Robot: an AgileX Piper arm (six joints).
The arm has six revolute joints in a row. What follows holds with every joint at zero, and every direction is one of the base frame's.
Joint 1 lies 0.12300 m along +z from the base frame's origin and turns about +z.
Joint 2 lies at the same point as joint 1 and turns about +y.
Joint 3 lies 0.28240 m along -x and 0.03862 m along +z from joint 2 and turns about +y.
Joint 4 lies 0.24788 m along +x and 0.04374 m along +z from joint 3 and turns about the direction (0.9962, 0, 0.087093).
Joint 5 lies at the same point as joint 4 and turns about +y.
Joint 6 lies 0.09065 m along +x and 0.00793 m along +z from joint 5 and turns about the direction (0.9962, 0, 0.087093).
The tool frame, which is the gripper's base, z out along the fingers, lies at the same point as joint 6; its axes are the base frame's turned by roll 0.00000, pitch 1.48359 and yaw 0.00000 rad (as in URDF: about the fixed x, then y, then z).
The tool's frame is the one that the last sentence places.
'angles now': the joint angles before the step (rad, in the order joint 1, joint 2, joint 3, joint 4, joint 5, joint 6). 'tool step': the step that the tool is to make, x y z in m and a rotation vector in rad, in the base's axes. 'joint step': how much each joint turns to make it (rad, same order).
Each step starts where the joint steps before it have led.
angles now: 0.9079 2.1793 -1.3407 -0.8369 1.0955 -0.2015
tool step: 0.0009 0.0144 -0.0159 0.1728 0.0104 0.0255
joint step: 0.0000 0.0238 0.0000 0.0366 -0.1762 0.0536
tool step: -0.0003 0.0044 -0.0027 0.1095 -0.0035 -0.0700
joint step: -0.0040 0.0001 -0.0002 0.0411 -0.0615 0.0815
